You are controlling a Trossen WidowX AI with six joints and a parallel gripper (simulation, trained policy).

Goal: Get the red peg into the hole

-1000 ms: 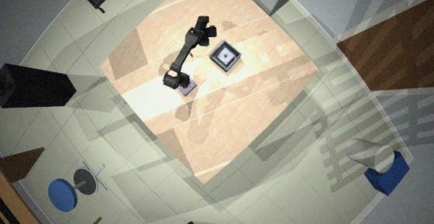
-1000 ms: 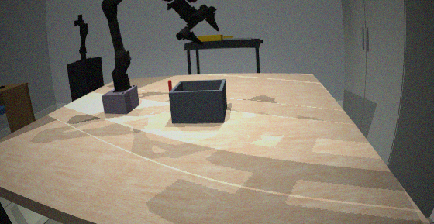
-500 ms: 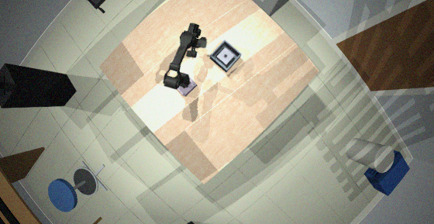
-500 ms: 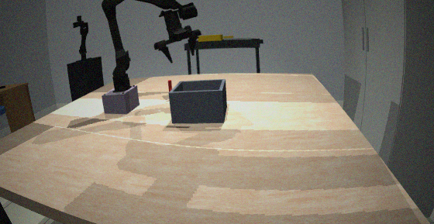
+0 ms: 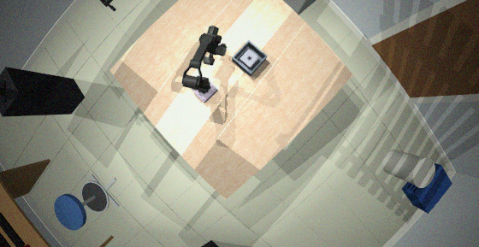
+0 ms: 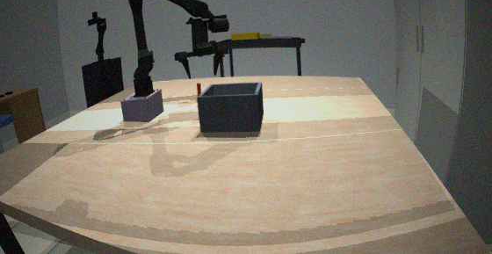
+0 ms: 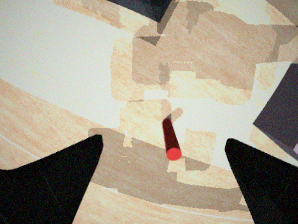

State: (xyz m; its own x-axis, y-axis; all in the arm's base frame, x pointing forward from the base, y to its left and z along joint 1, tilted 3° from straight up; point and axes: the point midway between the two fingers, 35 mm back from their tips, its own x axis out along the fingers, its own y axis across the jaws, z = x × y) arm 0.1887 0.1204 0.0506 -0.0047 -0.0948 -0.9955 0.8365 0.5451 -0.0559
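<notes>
The red peg lies 2 cm behind my gripper tip, 2 cm to the left of it and 7 cm below it. Round my gripper tip: dark box 15 cm ahead, 16 cm to the right, 8 cm below; plate 15 cm ahead, 16 cm to the right, 6 cm below.
</notes>
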